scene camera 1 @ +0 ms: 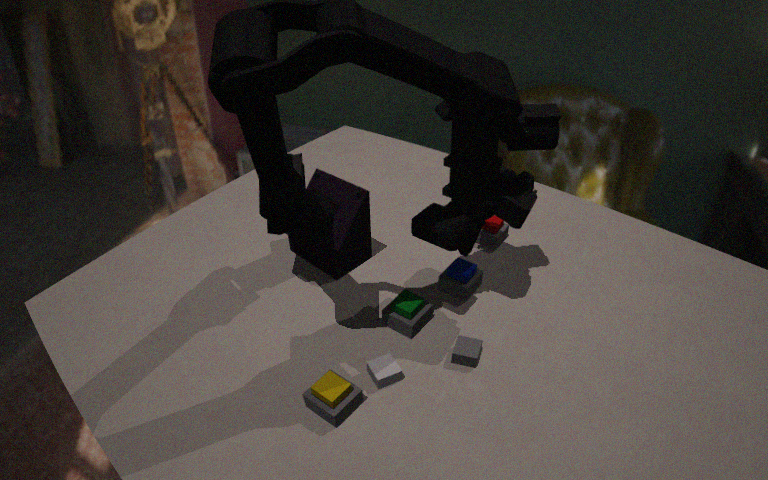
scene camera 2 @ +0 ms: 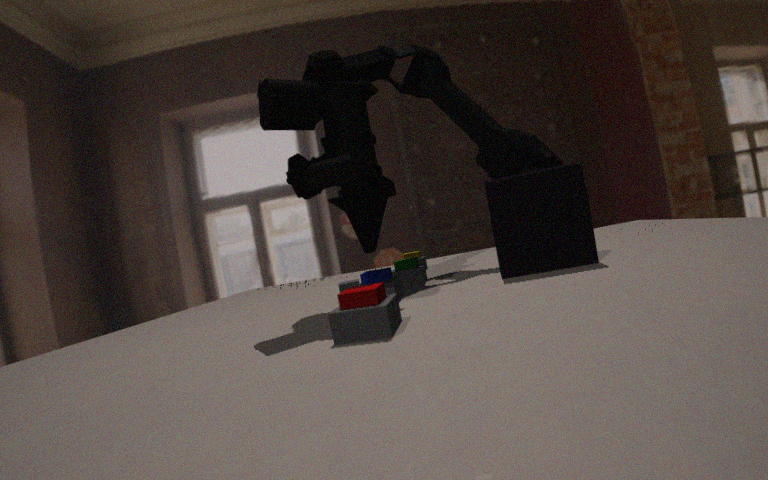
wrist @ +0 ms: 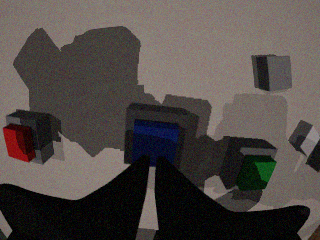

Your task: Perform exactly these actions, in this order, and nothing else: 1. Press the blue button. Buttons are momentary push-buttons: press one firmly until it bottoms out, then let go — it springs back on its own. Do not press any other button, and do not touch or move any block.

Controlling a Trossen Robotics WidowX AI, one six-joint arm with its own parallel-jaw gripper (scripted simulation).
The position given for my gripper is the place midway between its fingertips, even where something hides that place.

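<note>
My gripper [scene camera 1: 465, 253], shut, holding nothing; grey block [scene camera 1: 467, 350]; yellow button [scene camera 1: 331, 389]. Scene camera 2: my gripper [scene camera 2: 370, 252], red button [scene camera 2: 368, 295]. Wrist view: my gripper [wrist: 152, 162], grey block [wrist: 274, 72], blue button [wrist: 154, 139], green button [wrist: 257, 170], red button [wrist: 24, 150].
</note>
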